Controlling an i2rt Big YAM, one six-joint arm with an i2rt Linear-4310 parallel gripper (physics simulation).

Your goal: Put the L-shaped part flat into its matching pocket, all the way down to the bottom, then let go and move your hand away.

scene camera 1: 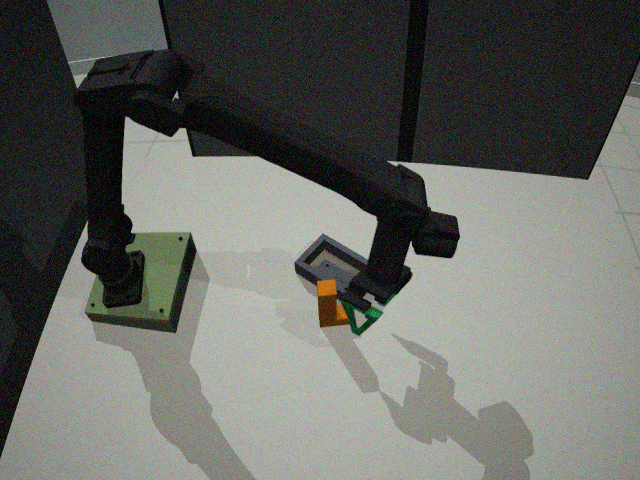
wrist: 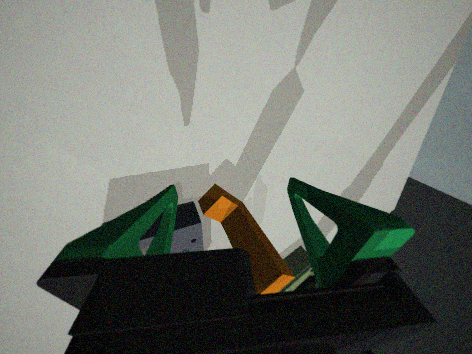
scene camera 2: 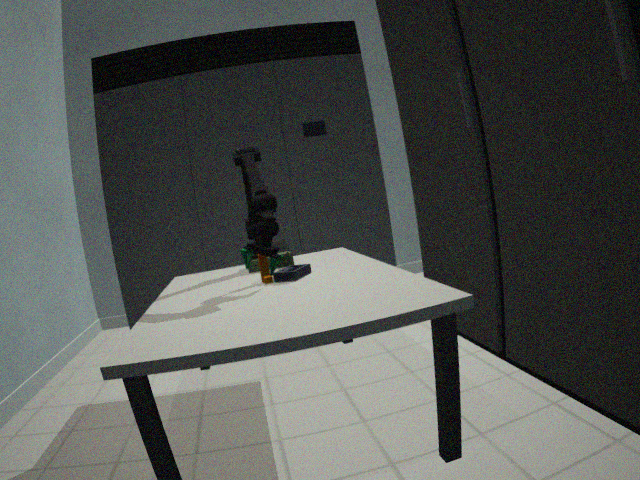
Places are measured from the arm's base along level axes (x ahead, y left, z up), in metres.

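Pixels of known places: gripper, fingertip midpoint: (scene camera 1: 369, 318) (wrist: 233, 186) (scene camera 2: 259, 272); arm's base at its link origin: (scene camera 1: 125, 281) (wrist: 298, 289).
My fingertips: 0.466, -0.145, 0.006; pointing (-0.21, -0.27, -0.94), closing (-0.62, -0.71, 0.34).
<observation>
Ahead of a thing's pixels: the offset from my fingertips to its top centre, as dx, dy, dz. Level surfaces: height alone.
The orange L-shaped part @(-0.054, +0.039, +0.057) (scene camera 1: 326, 304) (scene camera 2: 264, 267) (wrist: 252, 240) stands on the table, one leg upright and the short leg low, outside the dark grey pocket tray @(-0.035, +0.136, -0.016) (scene camera 1: 345, 248) (scene camera 2: 292, 272) (wrist: 192, 215) and close beside its wall. The tray's pocket is partly hidden by my hand in scene camera 1. My gripper (scene camera 1: 369, 313) (wrist: 233, 186) is open and holds nothing. In the wrist view the part's upright leg shows between its two green fingers, apart from both fingertips. In scene camera 1 my hand hangs just right of the part and covers some of its low leg.
The arm's green base block (scene camera 1: 162, 268) stands on the left of the white table @(dz -0.052) (scene camera 1: 248, 413) (scene camera 2: 330, 304) in scene camera 1. Dark panels (scene camera 1: 289, 67) rise behind the table. The arm reaches over the tray, and its shadows fall across the table.
</observation>
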